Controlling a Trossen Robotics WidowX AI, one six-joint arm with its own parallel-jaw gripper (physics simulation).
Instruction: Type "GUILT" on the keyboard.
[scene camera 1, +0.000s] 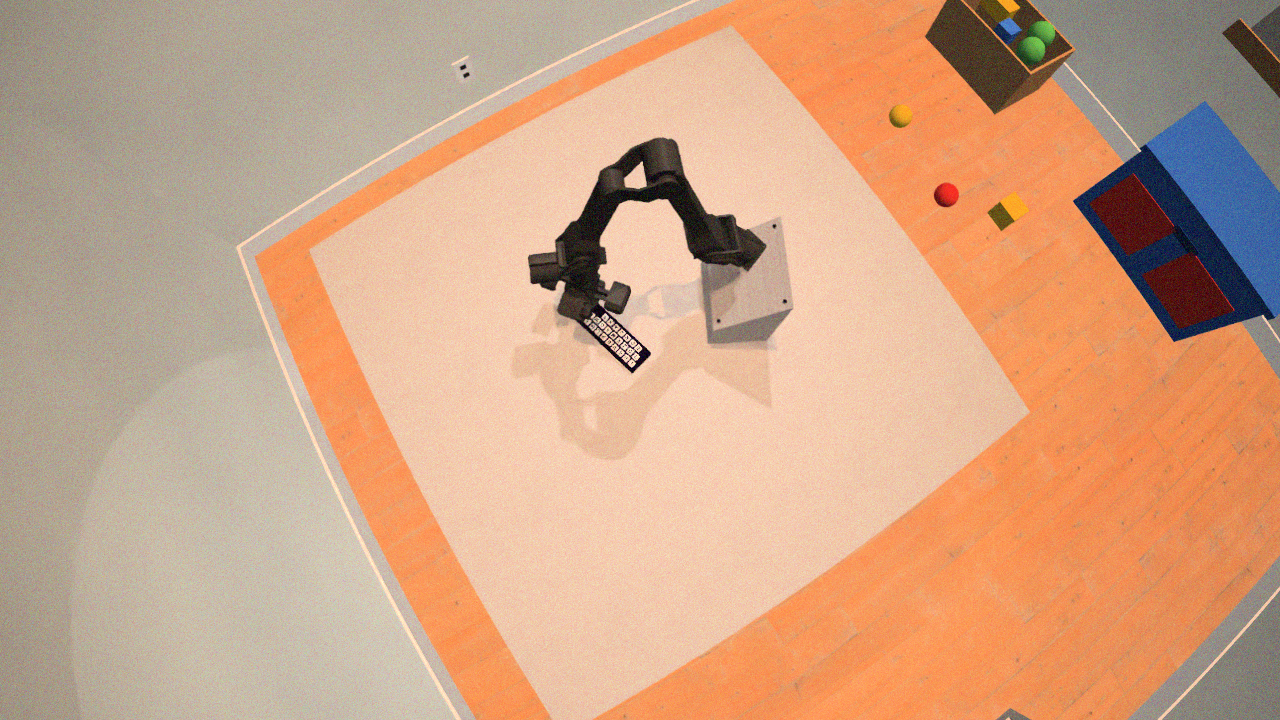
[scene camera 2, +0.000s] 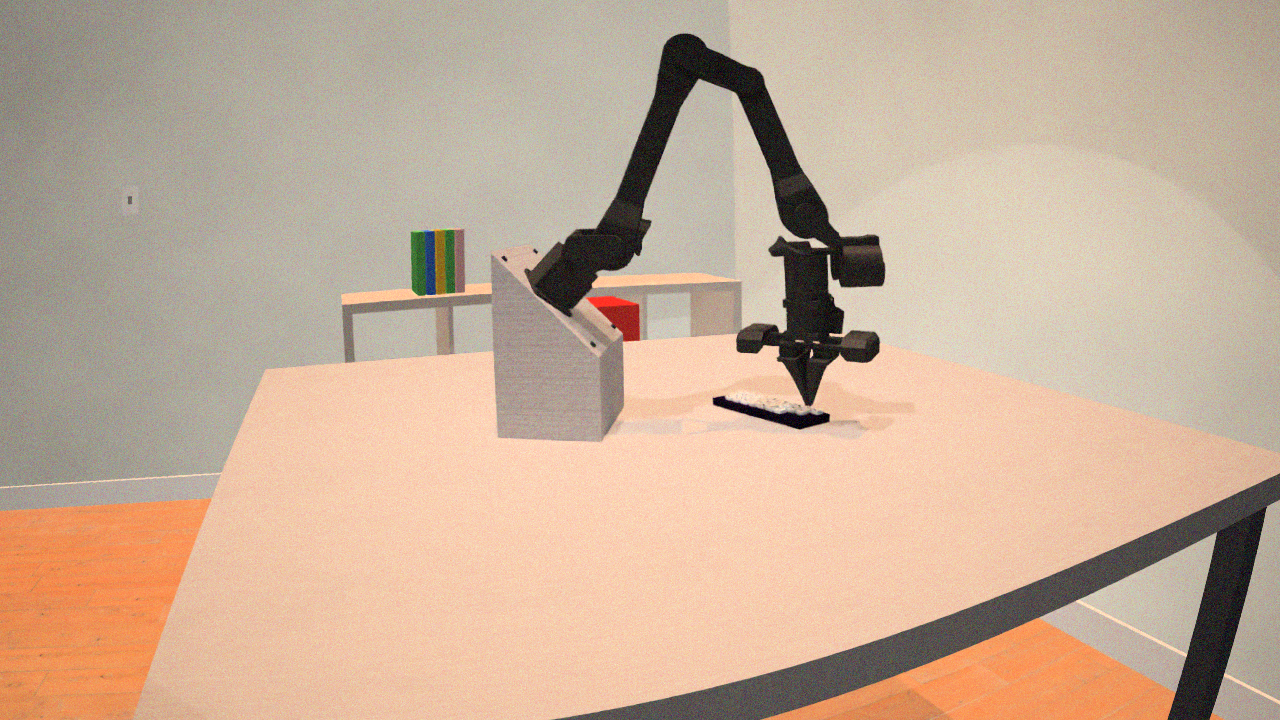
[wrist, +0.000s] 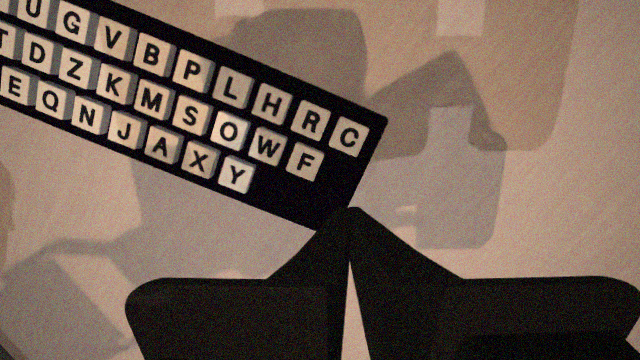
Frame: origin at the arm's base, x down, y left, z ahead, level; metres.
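Seen in the pictures: gripper, between the fingertips: (scene camera 2: 809, 405) (wrist: 347, 217); arm's base, origin of its link: (scene camera 1: 748, 250) (scene camera 2: 546, 293).
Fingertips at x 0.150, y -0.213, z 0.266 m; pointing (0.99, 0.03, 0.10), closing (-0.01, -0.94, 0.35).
Observation:
Pixels of each thing's top centre, then the offset from my fingertips to it. "spot": a spot on its surface instead. Level surfaces: height alone.
- black keyboard, centre of its top: (wrist: 160, 103) (scene camera 2: 770, 402) (scene camera 1: 612, 334) dx +0.013, dy +0.087, dz +0.016 m
- U key, centre of its top: (wrist: 32, 6) dx +0.013, dy +0.147, dz +0.036 m
- G key, centre of its top: (wrist: 71, 22) dx +0.013, dy +0.129, dz +0.035 m
- L key, centre of its top: (wrist: 231, 87) dx +0.013, dy +0.061, dz +0.031 m
- T key, a spot on its surface: (wrist: 6, 41) spot: dx +0.013, dy +0.157, dz +0.019 m
- table, height of its surface: dx +0.031 m
The black keyboard (scene camera 1: 636, 365) (scene camera 2: 760, 413) (wrist: 295, 201) lies on the table. In the wrist view it slants down from the upper left, with white letter keys in three rows. The U key (wrist: 33, 8), G key (wrist: 72, 22) and L key (wrist: 232, 88) show in the top row; the T key (wrist: 6, 41) is cut by the left edge. The letter I does not show there. My gripper (scene camera 2: 809, 402) (wrist: 347, 217) is shut and empty, pointing down. Its tips overlap the bare lower-right keyboard corner in the wrist view. In scene camera 2 they are close to the keyboard's right end; contact is unclear.
The grey wedge base (scene camera 1: 750, 300) (scene camera 2: 546, 385) stands on the table (scene camera 1: 716, 501) (scene camera 2: 501, 555). Beyond the table are a brown box (scene camera 1: 980, 67), a red ball (scene camera 1: 946, 194), a yellow ball (scene camera 1: 900, 115), a blue bin (scene camera 1: 1212, 192) and a row of books (scene camera 2: 437, 262).

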